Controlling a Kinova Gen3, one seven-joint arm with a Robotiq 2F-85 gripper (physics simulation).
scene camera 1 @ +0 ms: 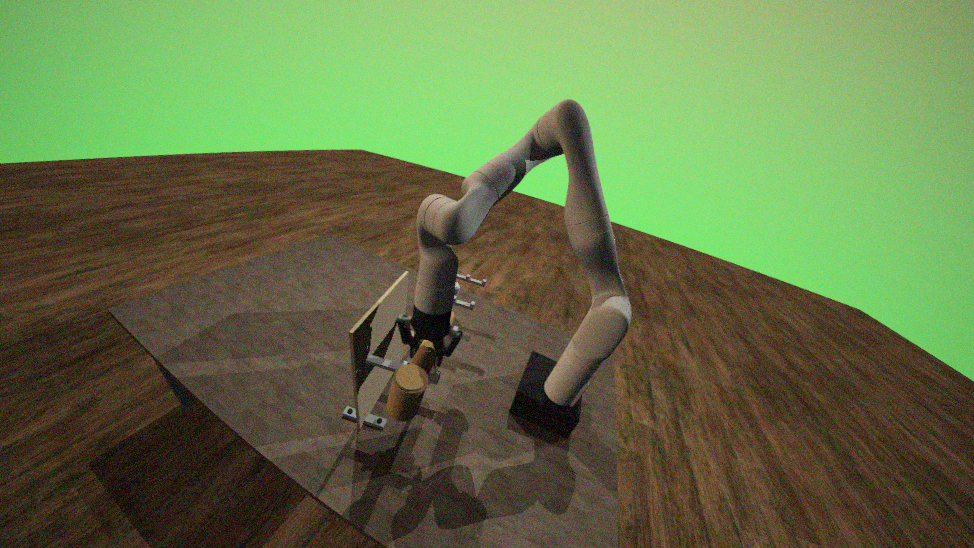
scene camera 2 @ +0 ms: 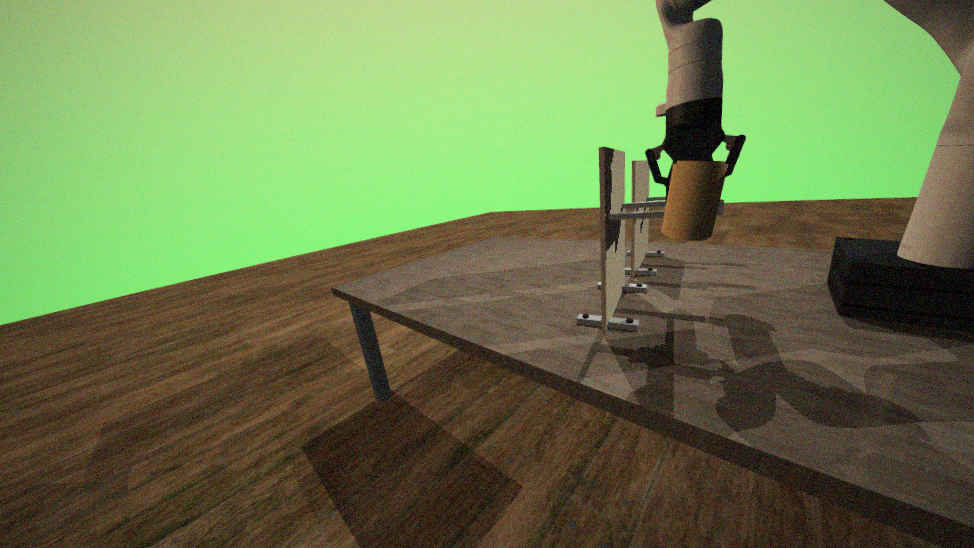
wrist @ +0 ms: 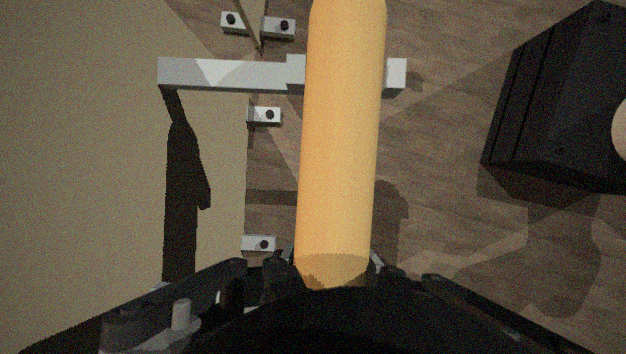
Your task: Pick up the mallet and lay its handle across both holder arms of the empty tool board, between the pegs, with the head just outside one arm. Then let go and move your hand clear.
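Frame: origin at the arm's base, x ahead, y left, z up, level; centimetres.
Where they show: gripper, fingertip midpoint: (scene camera 1: pixel 425 362) (wrist: pixel 328 260); arm's base at its link origin: (scene camera 1: pixel 559 391) (scene camera 2: pixel 940 259).
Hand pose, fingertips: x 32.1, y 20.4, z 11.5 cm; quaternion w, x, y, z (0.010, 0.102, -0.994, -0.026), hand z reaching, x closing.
Things, the pixels of their top centre, and the offset from my fingertips. "*": a spot on its surface instead. Level surfaces: height alone.
- orange wooden mallet's handle at a spot on its surface: (wrist: pixel 340 152) * dx +1.5, dy -6.9, dz +4.5 cm
- mallet head at a spot on its surface: (scene camera 2: pixel 690 200) * dx -2.4, dy +13.3, dz +2.6 cm
- end peg at its top centre: (wrist: pixel 396 72) dx -0.7, dy -12.9, dz +1.4 cm
- second tool board at a spot on its surface: (scene camera 2: pixel 639 188) * dx +16.9, dy -28.3, dz +2.0 cm
- grey table at its surface level: dz -20.8 cm
My gripper (scene camera 1: pixel 429 348) (scene camera 2: pixel 693 158) (wrist: pixel 328 260) is shut on the orange wooden mallet's handle (scene camera 1: pixel 423 353) (wrist: pixel 340 152). The mallet head (scene camera 1: pixel 407 390) (scene camera 2: pixel 690 200) hangs just outside the near grey holder arm (scene camera 1: pixel 384 362) (scene camera 2: pixel 634 215) of the upright tool board (scene camera 1: pixel 360 348) (scene camera 2: pixel 611 224) (wrist: pixel 115 159). In the wrist view the handle crosses that holder arm (wrist: pixel 229 74) between a step in the arm and the end peg (wrist: pixel 395 72). I cannot tell whether the handle touches the arm. The board's other arm is hidden under my hand.
A second tool board (scene camera 2: pixel 639 188) stands behind the first; its arms (scene camera 1: pixel 471 281) stick out past my wrist. The black robot base (scene camera 1: pixel 544 400) (scene camera 2: pixel 842 274) (wrist: pixel 519 126) sits to the right on the grey table (scene camera 1: pixel 239 329) (scene camera 2: pixel 475 295). Small grey feet (scene camera 1: pixel 374 421) (wrist: pixel 278 25) anchor the board.
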